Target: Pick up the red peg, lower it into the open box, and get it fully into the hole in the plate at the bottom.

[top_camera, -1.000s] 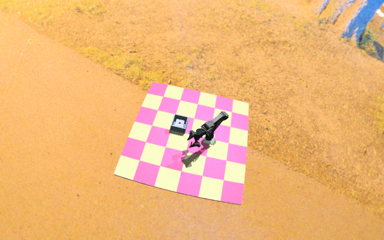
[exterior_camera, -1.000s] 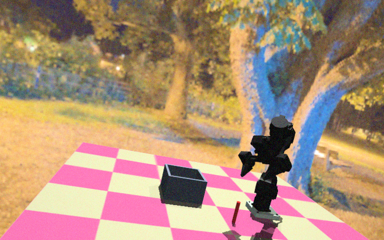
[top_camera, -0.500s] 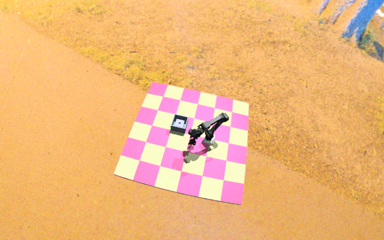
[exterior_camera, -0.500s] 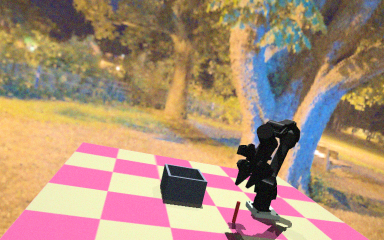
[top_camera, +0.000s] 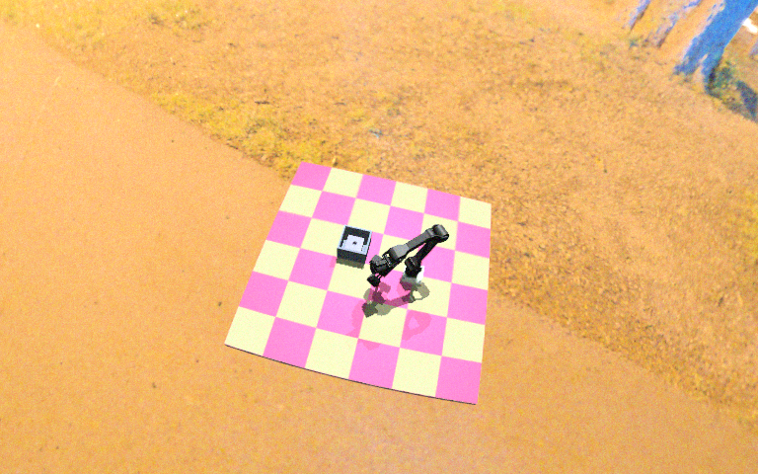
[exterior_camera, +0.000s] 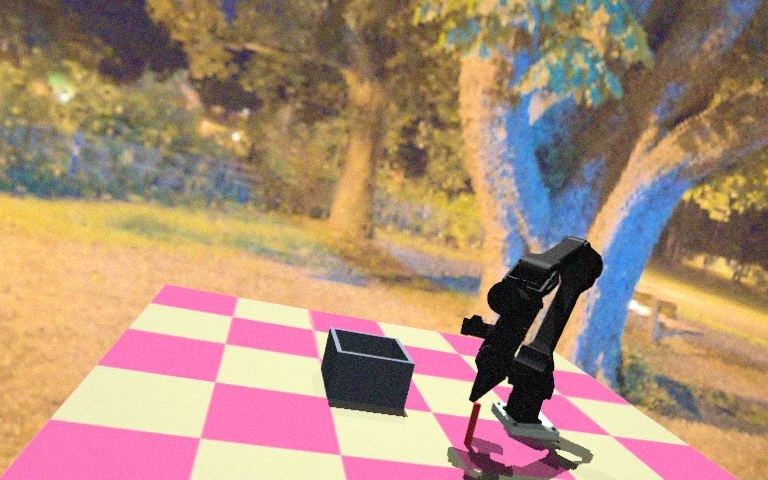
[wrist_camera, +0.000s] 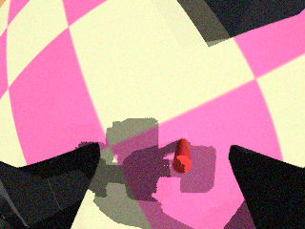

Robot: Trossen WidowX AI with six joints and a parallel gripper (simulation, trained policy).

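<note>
My gripper tip is 2 cm past the red peg and 5 cm above it. Round my gripper tip: dark box 13 cm ahead, 22 cm to the right, 7 cm below.
</note>
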